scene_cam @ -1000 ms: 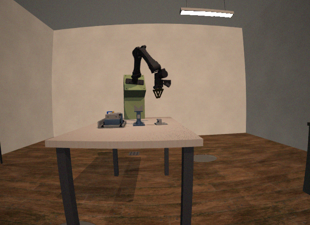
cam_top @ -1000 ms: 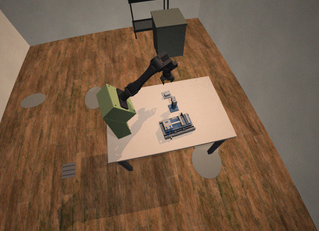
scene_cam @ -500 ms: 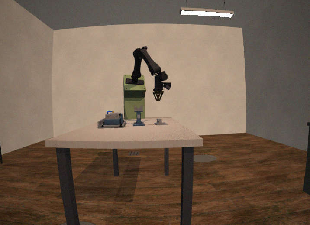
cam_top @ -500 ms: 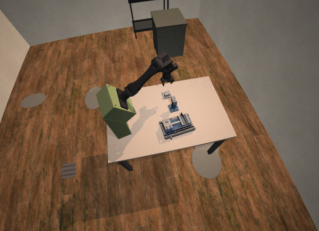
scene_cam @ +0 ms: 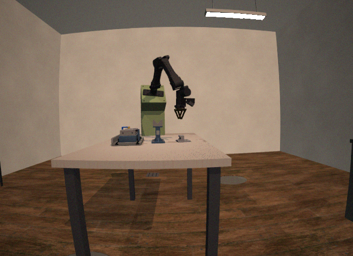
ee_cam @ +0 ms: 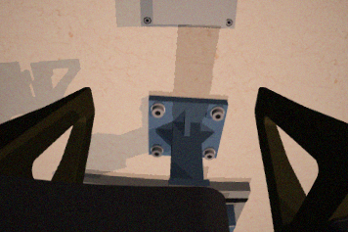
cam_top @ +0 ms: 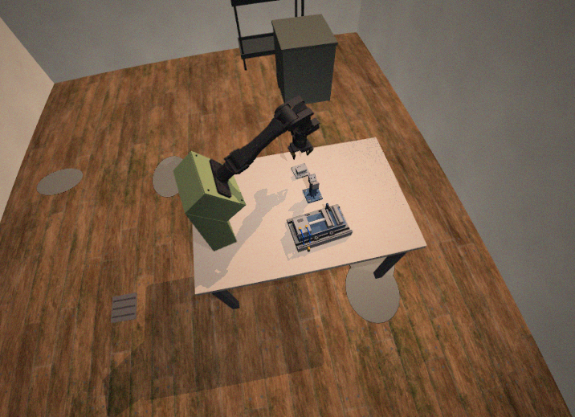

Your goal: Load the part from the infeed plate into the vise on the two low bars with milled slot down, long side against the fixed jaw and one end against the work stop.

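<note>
The part lies 1 cm ahead of my hand and 14 cm below it. The rest, counted from my hand: moving jaw: 5 cm ahead, 36 cm to the right, 9 cm below; then flat infeed plate: 1 cm ahead, 2 cm to the left, 17 cm below; then dark work stop rod: 8 cm ahead, 31 cm to the right, 8 cm below.
</note>
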